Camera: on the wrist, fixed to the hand. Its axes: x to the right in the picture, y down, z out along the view.
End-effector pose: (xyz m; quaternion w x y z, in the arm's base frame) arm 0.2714 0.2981 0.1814 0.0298 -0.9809 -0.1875 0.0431
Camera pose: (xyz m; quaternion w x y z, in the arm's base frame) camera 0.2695 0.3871 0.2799 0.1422 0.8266 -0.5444 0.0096
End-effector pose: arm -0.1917 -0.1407 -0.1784 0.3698 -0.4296 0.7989 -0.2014
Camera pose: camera -0.2234 -0.2102 -0.0698 0.3115 0.2069 0.9024 0.2140
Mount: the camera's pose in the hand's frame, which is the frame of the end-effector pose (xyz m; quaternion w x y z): 0.0240 -0.0906 -0.0940 0.7041 -0.1424 0.0346 0.6948
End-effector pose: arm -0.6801 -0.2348 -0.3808 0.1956 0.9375 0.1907 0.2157
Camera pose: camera -0.7299 -0.1204 -0.3355 0.1148 0.7573 -0.5410 0.3474
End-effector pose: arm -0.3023 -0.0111 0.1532 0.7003 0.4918 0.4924 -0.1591
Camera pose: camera -0.4053 0.0325 0.0817 0.6566 0.5942 0.0519 0.4617
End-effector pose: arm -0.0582 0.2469 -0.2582 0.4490 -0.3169 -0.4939 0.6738
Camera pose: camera 0.0406 0.3146 -0.2010 0.1801 0.6536 0.2080 -0.7051
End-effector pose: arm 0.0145 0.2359 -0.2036 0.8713 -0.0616 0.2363 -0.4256
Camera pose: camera -0.0811 0.1691 -0.2671 0.8923 0.0115 0.2999 0.3372
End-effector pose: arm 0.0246 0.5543 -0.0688 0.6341 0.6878 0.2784 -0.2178
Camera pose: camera -0.0221 0.6540 -0.1430 0.6861 0.5949 -0.2289 0.3506
